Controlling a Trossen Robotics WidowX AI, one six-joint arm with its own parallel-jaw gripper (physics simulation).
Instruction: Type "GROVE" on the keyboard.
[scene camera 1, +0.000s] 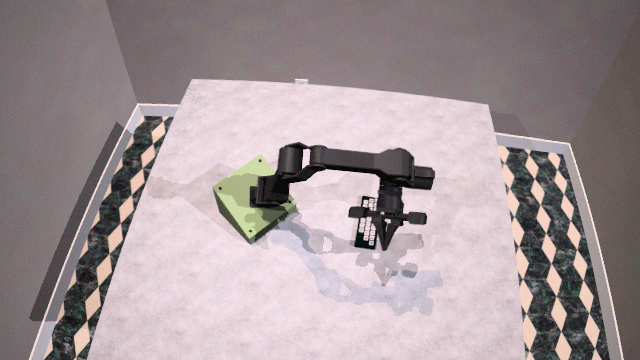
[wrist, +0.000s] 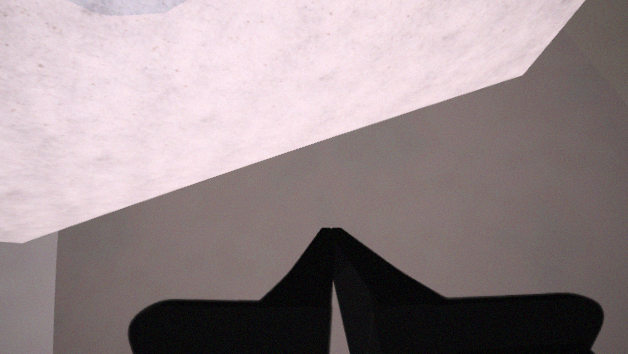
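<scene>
Through scene camera 1 I see my gripper (scene camera 1: 384, 250). The wrist view shows me my gripper too (wrist: 330, 237).
</scene>
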